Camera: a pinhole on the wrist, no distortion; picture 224 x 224 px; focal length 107.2 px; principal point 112.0 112.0 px. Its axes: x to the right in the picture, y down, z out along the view. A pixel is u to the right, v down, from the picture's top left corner.
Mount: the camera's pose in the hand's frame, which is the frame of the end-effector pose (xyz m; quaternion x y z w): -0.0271 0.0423 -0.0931 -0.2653 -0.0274 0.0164 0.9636
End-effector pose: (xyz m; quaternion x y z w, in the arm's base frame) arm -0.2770 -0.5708 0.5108 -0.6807 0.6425 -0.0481 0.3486
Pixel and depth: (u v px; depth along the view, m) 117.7 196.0 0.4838
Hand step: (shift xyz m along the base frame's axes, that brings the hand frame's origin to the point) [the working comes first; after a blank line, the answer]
In the camera's frame: 0.0257 0.3791 0.4838

-0.4584 0.1297 -0.4129
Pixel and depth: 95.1 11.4 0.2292
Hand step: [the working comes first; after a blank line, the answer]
In the camera's frame: -0.0361 -0.2151 0.2292

0.1192 0.1525 -0.1169
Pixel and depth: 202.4 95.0 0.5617
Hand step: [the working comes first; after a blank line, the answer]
In the camera's frame: 0.4737 -0.0891 0.5617

0.0730 -0.1680 -0.6474
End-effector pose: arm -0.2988 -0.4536 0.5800 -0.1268 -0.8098 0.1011 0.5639
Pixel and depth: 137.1 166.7 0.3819
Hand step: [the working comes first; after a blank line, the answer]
In the camera's frame: 0.0894 0.1949 0.3819

-0.1045 0.3956 -0.1416
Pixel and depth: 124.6 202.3 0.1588
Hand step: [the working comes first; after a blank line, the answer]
In the camera's frame: 0.0187 0.1338 0.1588

0.0517 0.2205 -0.0831
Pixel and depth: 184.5 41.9 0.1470
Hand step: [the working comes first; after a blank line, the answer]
In the camera's frame: 0.0994 -0.0961 0.1470

-0.0992 0.0562 0.0156
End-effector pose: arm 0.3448 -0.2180 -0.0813 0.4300 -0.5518 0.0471 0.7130
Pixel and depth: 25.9 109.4 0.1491
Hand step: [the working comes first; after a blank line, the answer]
In the camera's frame: -0.1198 -0.0036 0.1491

-0.1431 0.1113 -0.0666
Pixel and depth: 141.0 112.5 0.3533
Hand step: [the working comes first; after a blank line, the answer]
In the camera's frame: 0.0956 0.0016 0.3533

-0.2650 -0.0179 0.1712
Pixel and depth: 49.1 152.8 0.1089
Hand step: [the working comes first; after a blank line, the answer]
In the camera's frame: -0.0639 0.0414 0.1089

-0.0910 0.1375 -0.0086
